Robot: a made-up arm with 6 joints.
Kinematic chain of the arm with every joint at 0, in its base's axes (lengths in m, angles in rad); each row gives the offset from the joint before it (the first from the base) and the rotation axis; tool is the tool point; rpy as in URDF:
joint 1: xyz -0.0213 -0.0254 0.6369 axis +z
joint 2: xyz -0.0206 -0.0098 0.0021 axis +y
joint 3: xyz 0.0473 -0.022 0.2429 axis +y
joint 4: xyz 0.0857 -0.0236 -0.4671 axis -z
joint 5: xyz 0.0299 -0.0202 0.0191 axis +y
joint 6: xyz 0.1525 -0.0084 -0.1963 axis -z
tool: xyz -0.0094 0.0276 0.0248 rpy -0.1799 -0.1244 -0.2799
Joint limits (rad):
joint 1: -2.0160..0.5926
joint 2: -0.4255..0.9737
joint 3: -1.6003..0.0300
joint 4: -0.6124..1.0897
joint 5: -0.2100..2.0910
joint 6: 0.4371..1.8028
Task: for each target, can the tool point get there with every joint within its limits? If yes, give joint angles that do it. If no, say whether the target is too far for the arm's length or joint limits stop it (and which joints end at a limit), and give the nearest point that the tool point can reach.
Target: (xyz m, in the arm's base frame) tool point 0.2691 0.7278 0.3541
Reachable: no: joint limits stop it (at a limit: joint 1, joint 3, joint 4) | nearest point 0.3765 0.3843 0.3970 | short by 0.362 m
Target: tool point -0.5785 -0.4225 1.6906
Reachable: no: too far | nearest point -0.3516 -0.3192 1.3661 | short by 0.409 m
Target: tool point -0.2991 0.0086 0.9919
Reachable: no: joint limits stop it (at a limit: joint 1, joint 2, joint 3, joint 4, joint 5, joint 6) | nearest point -0.3461 -0.3163 1.0311 | short by 0.331 m
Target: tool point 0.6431 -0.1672 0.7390
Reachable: yes | joints -0.1990 0.0725 -1.4394 0.5381 1.3724 1.0473
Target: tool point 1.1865 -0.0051 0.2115
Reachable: no: too far | nearest point 0.7809 -0.0119 0.3568 | short by 0.431 m
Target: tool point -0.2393 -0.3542 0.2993
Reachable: yes | joints -1.7966 -0.0546 -0.0965 0.3574 0.0709 1.4488
